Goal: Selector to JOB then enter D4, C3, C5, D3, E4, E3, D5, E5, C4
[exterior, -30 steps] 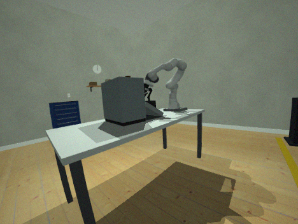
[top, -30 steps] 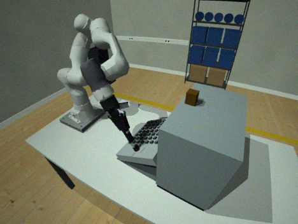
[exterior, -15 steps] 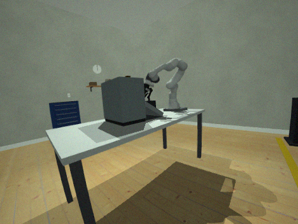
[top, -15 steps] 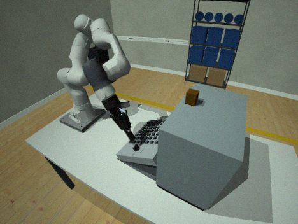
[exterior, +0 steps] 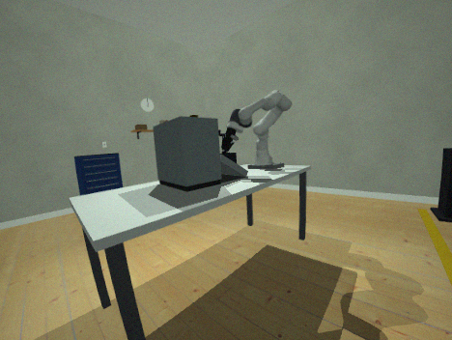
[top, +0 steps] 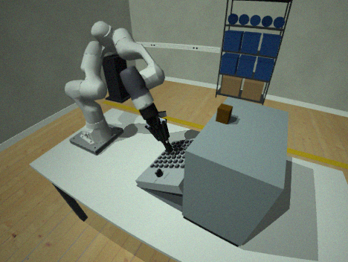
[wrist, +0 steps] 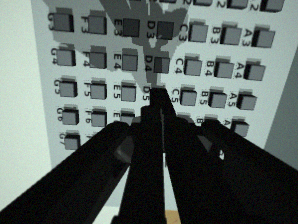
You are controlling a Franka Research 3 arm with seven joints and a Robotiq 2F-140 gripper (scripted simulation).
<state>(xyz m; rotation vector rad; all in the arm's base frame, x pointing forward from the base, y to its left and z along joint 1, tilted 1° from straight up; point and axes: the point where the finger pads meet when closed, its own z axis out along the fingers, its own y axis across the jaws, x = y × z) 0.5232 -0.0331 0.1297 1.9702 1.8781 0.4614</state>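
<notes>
The key is 7 cm ahead of my hand, 2 cm to the left of it and 4 cm below it. Round my hand: selector knob 2 cm ahead, 13 cm to the right, 5 cm below.
</notes>
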